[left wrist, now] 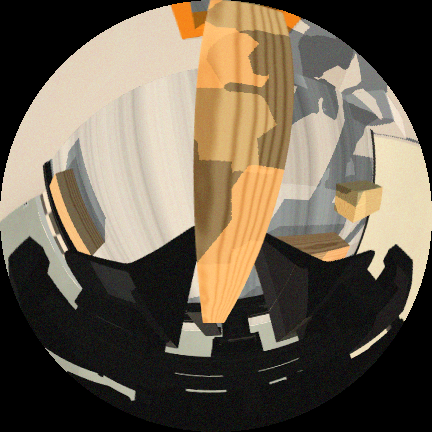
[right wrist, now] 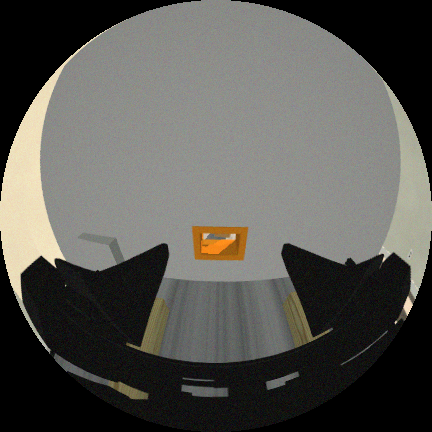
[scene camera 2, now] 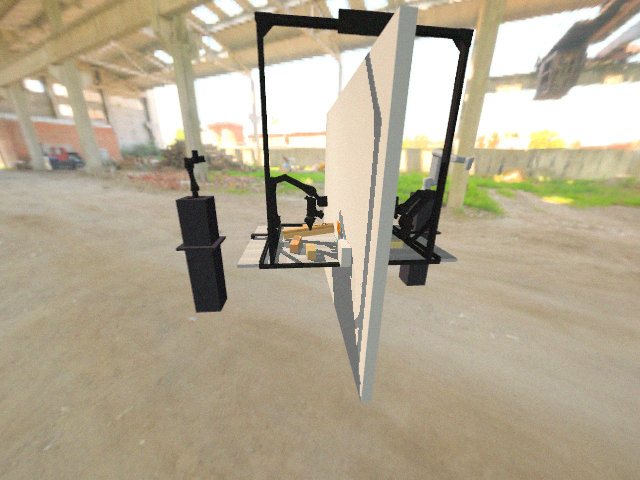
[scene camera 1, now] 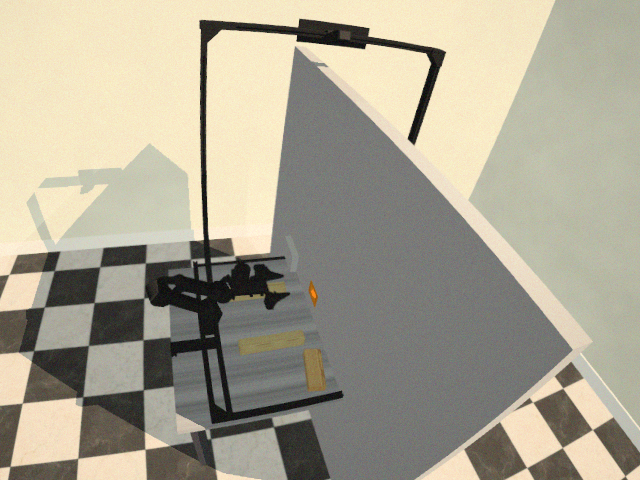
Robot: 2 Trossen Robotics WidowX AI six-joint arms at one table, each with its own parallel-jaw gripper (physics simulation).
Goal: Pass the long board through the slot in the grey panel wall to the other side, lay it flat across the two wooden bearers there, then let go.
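Places are measured from the left arm's base along level axes (x ahead, y left, z up), in centimetres.
Pixels of known places: left gripper, fingertip midpoint: (left wrist: 224,232) (scene camera 2: 310,229); right gripper, fingertip midpoint: (right wrist: 227,250) (scene camera 1: 286,284); left arm's base, origin of the base link: (left wrist: 233,313); right arm's base, origin of the base link: (scene camera 2: 404,236) (scene camera 1: 208,328).
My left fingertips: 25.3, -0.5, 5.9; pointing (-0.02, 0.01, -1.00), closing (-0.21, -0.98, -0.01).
Observation:
For each thing: its middle in the pictures, then the offset to it from my left fingertips, as dx, dy, dz.
- long board, body centre: (left wrist: 221,243) (scene camera 2: 308,231) -1.7, +0.4, -1.1
- wooden block, body centre: (scene camera 1: 314,369) +30.3, +25.8, -5.9
The long board (scene camera 2: 323,229) (left wrist: 240,125) is on the left arm's side of the grey panel wall (scene camera 1: 392,248) (scene camera 2: 354,155). My left gripper (scene camera 2: 310,227) (left wrist: 224,232) is shut on it. Its far end overlaps the orange slot frame (left wrist: 182,24) (right wrist: 197,245) in the left wrist view; whether it has entered is hidden. No board sticks out in the right wrist view. My right gripper (scene camera 1: 285,285) (right wrist: 227,250) is open and empty, facing the slot on the other side. Two pale wooden bearers (scene camera 1: 271,342) (right wrist: 156,325) (right wrist: 298,320) lie below it, one partly behind the gripper in scene camera 1.
A wooden block (scene camera 1: 314,369) lies near the wall on the bearers' side. Several blocks (scene camera 2: 295,244) (scene camera 2: 310,251) (left wrist: 77,215) (left wrist: 359,200) lie around the board on the left arm's side. A black frame (scene camera 1: 204,155) (scene camera 2: 264,103) stands over the table.

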